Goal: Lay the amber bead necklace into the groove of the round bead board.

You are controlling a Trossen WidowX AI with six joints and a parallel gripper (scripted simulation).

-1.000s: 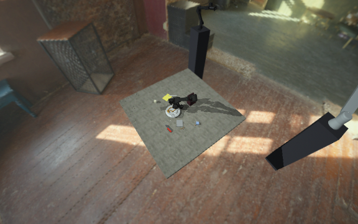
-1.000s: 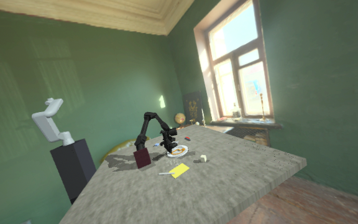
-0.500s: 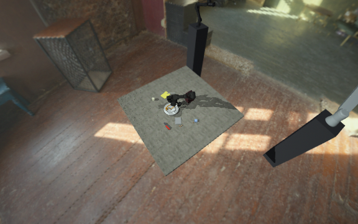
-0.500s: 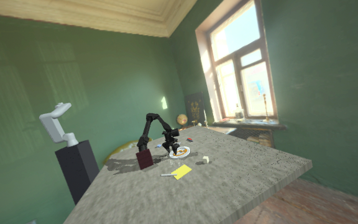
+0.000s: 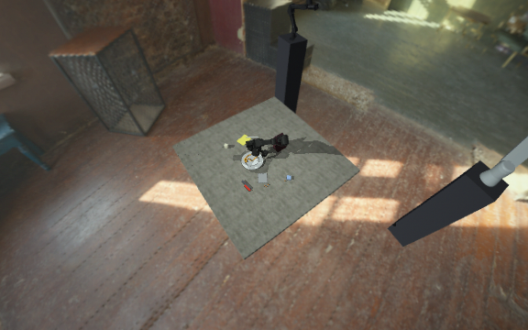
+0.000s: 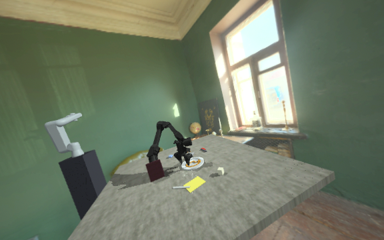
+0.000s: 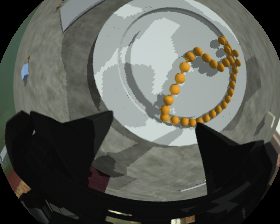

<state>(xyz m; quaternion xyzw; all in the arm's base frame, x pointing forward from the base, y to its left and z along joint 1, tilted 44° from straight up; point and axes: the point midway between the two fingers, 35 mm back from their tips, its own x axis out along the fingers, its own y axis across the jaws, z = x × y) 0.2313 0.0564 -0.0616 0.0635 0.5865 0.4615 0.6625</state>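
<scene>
My gripper tip is now 7 cm short of the board, 2 cm above it and 1 cm to the right of it. Also, from my gripper tip: grey square (22 cm to the left, 8 cm ahead, 2 cm below); white stick (24 cm to the right, 7 cm behind, 2 cm below); yellow card (26 cm to the right, 2 cm below, 2 cm ahead).
</scene>
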